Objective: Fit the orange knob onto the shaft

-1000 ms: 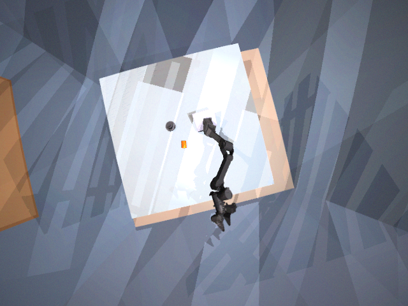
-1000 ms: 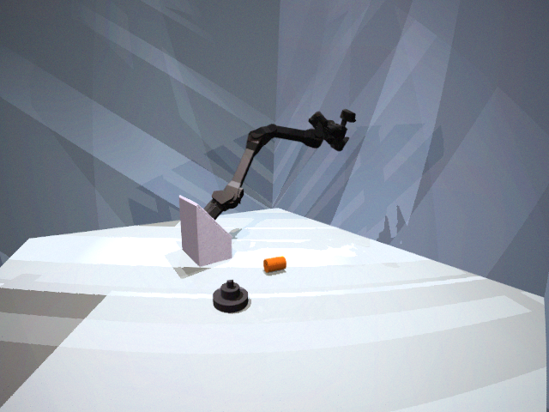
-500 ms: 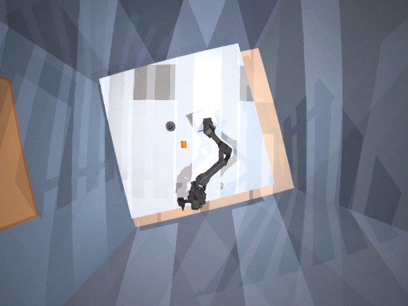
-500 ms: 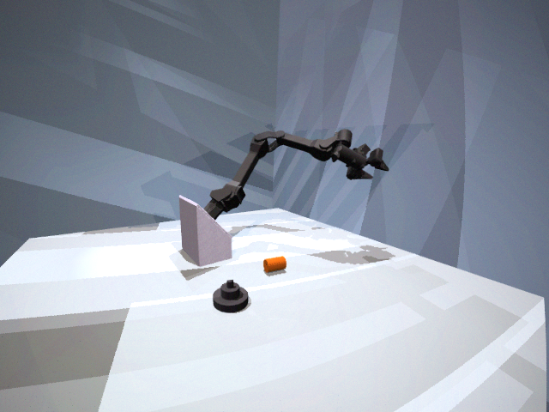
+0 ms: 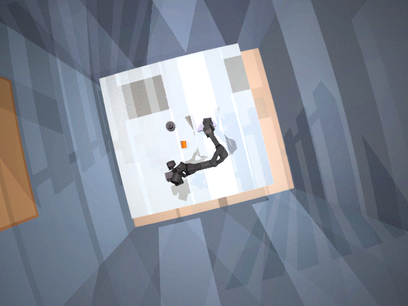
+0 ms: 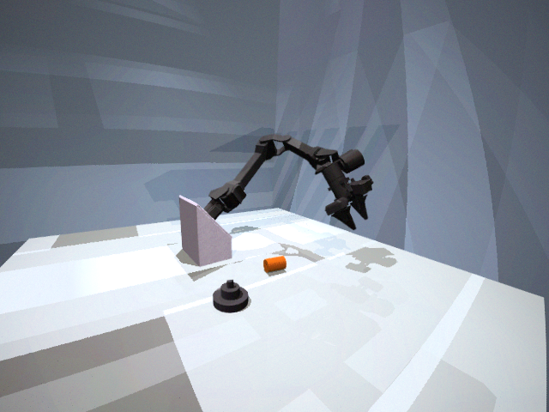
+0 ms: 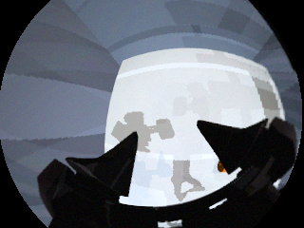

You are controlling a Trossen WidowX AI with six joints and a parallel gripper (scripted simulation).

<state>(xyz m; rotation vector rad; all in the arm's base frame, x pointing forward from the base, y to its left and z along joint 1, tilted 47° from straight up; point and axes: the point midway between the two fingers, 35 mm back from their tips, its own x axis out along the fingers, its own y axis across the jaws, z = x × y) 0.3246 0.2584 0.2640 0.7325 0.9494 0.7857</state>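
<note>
Right now my gripper tip is 23 cm to the left of the orange knob, 13 cm above it and 12 cm past it. Also, from my gripper tip: dark round pedestal (41 cm to the right, 12 cm below, 2 cm behind).
</note>
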